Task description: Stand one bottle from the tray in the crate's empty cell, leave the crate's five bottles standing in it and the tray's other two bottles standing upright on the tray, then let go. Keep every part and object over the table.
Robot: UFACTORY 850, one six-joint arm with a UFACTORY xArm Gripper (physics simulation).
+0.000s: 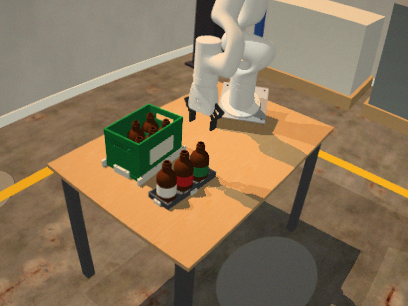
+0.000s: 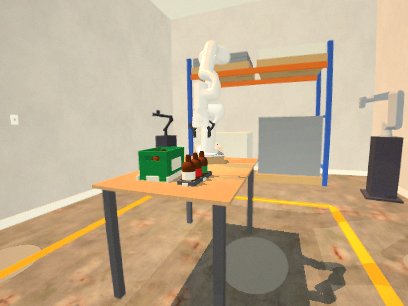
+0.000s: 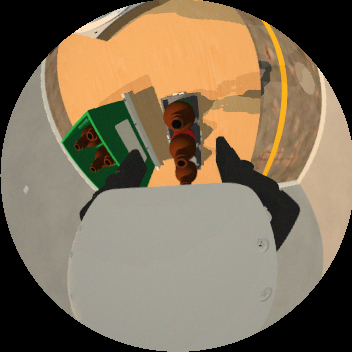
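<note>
Three brown bottles stand upright in a row on the dark tray (image 1: 172,202) (image 2: 187,183): a white-labelled bottle (image 1: 166,181) (image 2: 188,168) at the near end, a red-labelled bottle (image 1: 183,171) (image 3: 183,145) in the middle and a green-labelled bottle (image 1: 199,161) (image 3: 179,116) at the end nearest the robot base. The green crate (image 1: 120,150) (image 2: 150,165) (image 3: 107,117) stands beside the tray; several brown bottles show in it, and its walls hide its empty cell. My gripper (image 1: 202,123) (image 2: 202,135) (image 3: 176,153) is open and empty, high above the table between the tray and the robot base.
Pale locating strips (image 1: 120,171) edge the crate's base on the wooden table (image 1: 240,165). The robot base plate (image 1: 260,107) is at the table's far end. A storage rack (image 2: 328,100) and a dark pedestal (image 2: 384,165) stand beyond the table.
</note>
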